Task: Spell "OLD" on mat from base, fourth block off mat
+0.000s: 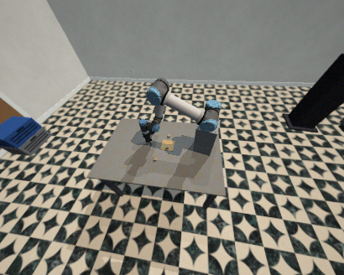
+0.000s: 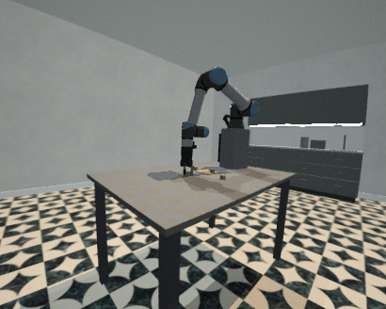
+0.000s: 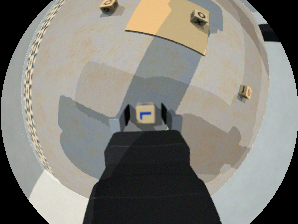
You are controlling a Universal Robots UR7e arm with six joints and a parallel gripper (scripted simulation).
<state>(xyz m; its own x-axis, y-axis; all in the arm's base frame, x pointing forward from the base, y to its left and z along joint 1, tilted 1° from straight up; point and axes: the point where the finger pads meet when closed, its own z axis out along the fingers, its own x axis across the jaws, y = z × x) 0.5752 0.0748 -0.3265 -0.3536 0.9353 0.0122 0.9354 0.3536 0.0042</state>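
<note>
Right now the tan mat is 190 mm behind my hand, 20 mm below it and 10 mm to the right of it.
</note>
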